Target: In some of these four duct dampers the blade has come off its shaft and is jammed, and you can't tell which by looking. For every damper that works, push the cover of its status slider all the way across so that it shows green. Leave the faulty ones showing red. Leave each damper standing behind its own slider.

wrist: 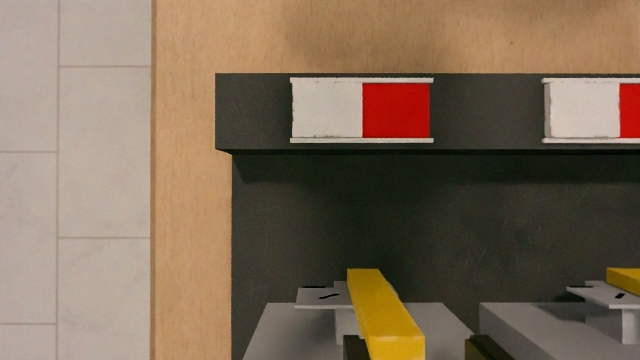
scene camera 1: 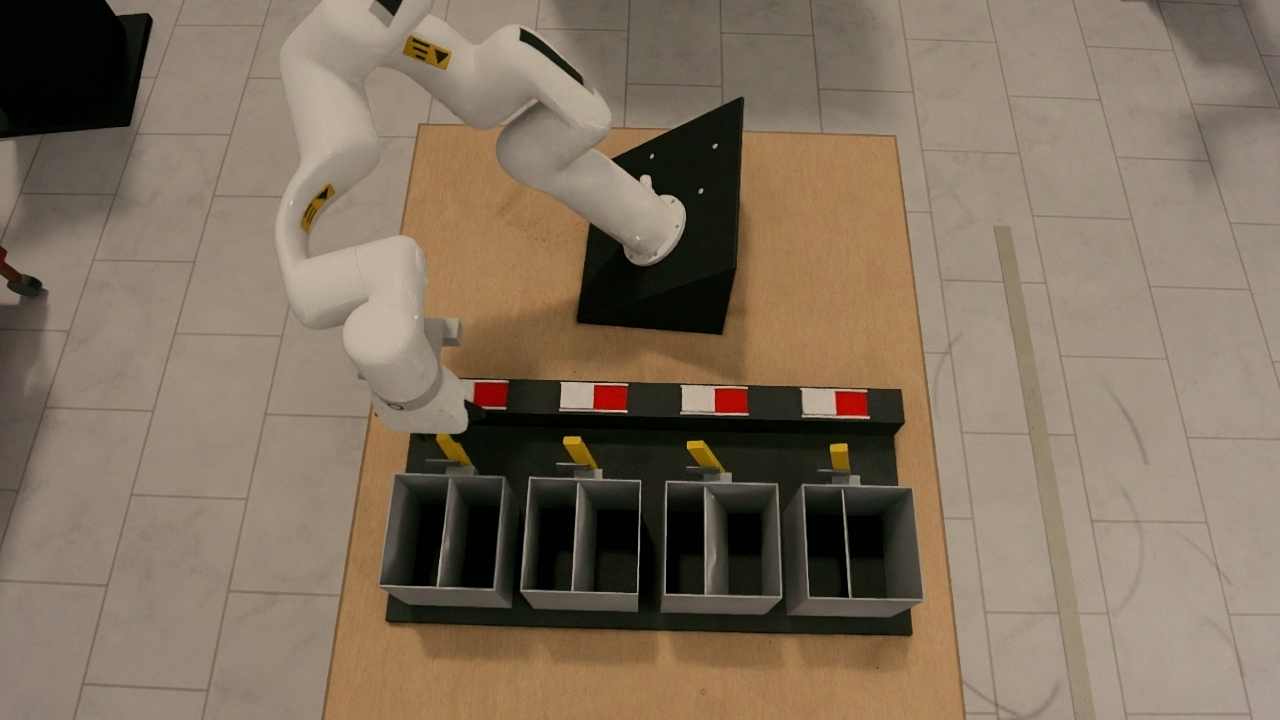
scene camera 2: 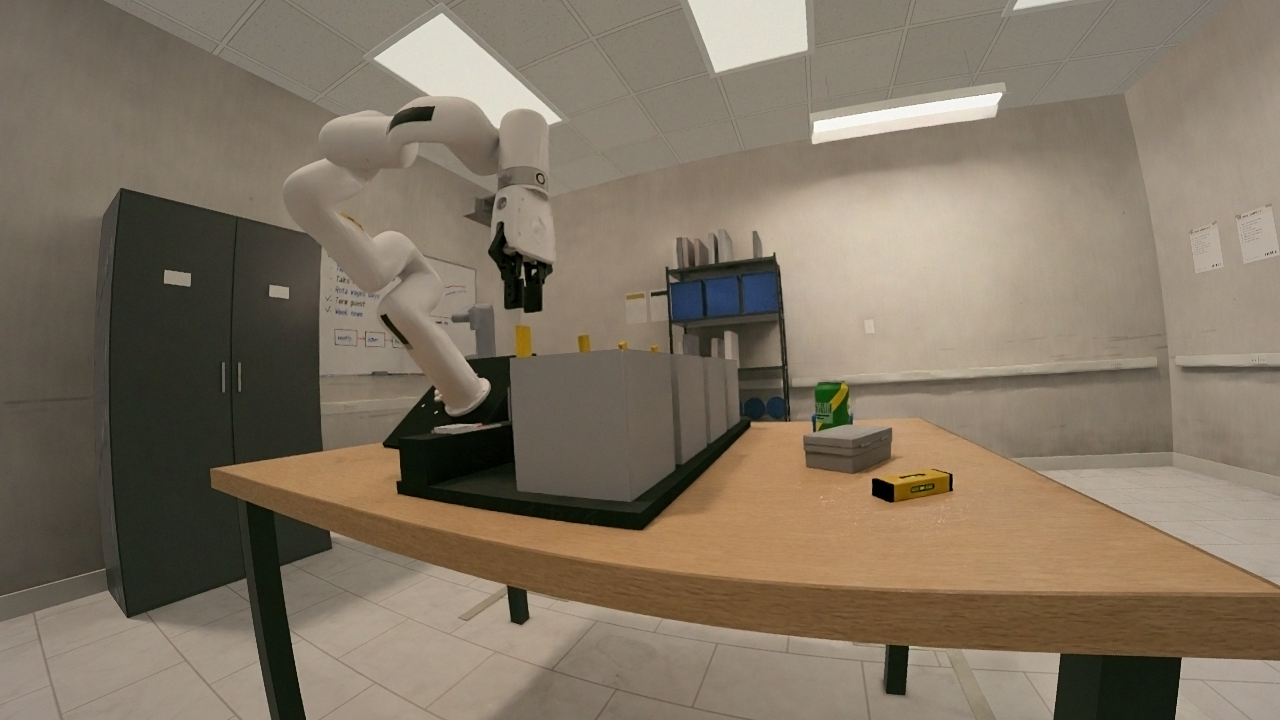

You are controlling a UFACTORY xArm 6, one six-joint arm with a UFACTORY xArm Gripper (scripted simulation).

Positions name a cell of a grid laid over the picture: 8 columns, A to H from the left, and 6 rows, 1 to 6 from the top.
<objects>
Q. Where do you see a slider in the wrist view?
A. E2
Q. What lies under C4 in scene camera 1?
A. My gripper.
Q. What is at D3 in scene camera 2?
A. My gripper.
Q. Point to a grey box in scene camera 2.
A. F4
</objects>
